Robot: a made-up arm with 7 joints.
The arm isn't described. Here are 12 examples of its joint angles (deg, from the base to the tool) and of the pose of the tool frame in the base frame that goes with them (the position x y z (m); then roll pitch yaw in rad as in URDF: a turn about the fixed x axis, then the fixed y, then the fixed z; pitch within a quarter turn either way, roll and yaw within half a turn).
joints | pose
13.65 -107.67 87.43 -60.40 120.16 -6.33 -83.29 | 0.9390 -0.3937 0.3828 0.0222 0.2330 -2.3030
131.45 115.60 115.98 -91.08 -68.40 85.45 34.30 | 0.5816 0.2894 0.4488 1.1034 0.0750 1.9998
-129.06 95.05 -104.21 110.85 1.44 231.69 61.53 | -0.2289 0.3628 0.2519 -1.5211 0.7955 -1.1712
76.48 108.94 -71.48 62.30 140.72 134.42 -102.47 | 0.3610 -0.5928 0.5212 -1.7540 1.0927 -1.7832
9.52 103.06 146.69 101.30 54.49 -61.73 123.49 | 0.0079 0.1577 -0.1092 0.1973 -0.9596 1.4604
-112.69 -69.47 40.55 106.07 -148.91 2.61 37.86 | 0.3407 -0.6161 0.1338 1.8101 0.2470 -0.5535
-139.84 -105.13 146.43 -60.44 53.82 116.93 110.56 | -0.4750 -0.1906 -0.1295 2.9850 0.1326 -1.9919
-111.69 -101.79 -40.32 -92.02 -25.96 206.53 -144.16 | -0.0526 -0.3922 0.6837 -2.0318 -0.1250 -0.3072
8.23 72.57 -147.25 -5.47 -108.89 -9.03 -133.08 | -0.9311 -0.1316 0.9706 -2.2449 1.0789 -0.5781
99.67 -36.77 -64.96 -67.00 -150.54 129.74 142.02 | -0.4579 0.3388 0.8445 0.8566 0.3939 -2.4830
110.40 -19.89 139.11 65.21 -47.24 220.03 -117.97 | -0.2298 -0.0554 1.0788 -1.4611 -0.0775 -0.9243
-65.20 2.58 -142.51 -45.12 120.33 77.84 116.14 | 0.1642 -0.1212 1.3673 -0.8149 -0.3420 -2.5779
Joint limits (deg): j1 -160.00..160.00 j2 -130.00..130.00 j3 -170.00..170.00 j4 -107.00..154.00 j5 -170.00..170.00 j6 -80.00..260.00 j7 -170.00..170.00
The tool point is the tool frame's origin. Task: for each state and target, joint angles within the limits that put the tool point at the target. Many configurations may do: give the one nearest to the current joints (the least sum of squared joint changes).
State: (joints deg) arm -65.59 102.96 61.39 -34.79 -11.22 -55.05 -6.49
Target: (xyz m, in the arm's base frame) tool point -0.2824 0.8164 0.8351
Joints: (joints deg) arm -80.56 69.76 66.62 -17.24 -11.02 -77.42 -6.49
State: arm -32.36 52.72 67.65 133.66 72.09 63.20 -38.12
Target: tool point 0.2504 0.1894 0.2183
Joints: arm -37.17 42.61 103.87 139.66 89.24 34.09 -38.12
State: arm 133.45 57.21 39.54 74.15 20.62 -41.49 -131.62
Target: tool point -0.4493 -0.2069 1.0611
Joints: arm 121.24 35.78 55.00 71.15 25.49 -30.47 -131.62
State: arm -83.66 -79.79 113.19 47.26 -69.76 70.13 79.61
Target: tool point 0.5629 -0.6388 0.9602
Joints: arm -66.43 -73.66 110.06 54.24 -70.26 64.77 79.61
